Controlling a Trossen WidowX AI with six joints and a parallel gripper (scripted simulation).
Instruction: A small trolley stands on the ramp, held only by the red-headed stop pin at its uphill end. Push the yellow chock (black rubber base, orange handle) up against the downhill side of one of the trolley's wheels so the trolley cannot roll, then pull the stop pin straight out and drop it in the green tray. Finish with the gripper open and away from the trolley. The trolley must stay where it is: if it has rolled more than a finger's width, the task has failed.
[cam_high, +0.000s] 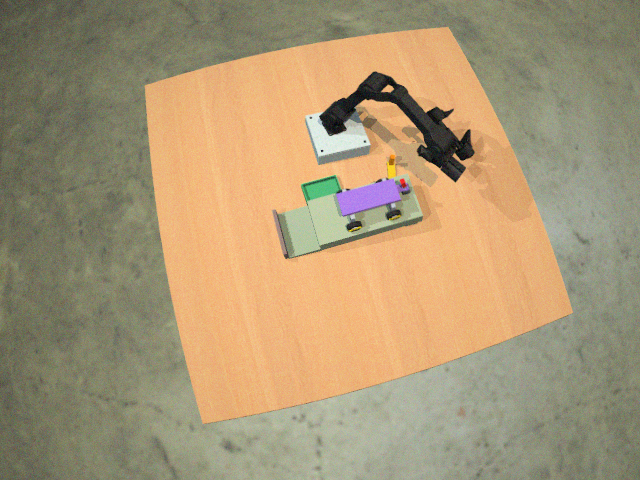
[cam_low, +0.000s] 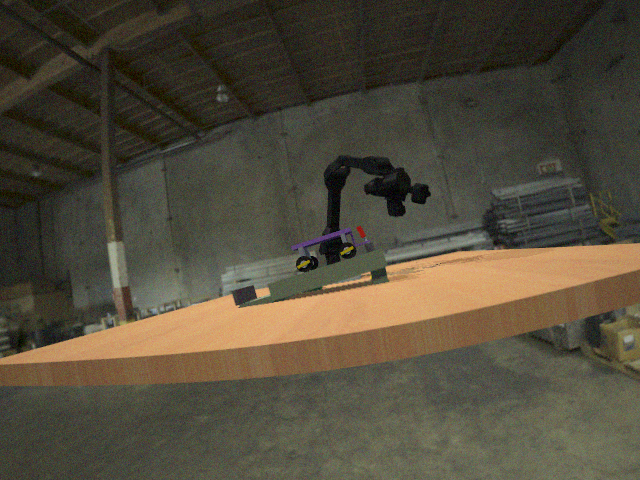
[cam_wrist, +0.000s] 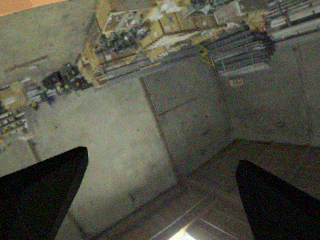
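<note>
The yellow chock lies 20 mm behind my gripper tip, 210 mm to the right of it and 240 mm below it. Also, from my gripper tip: grey ramp 90 mm ahead, 370 mm to the right, 210 mm below; then purple trolley 90 mm ahead, 360 mm to the right, 150 mm below; then red-headed stop pin 90 mm ahead, 250 mm to the right, 120 mm below.
</note>
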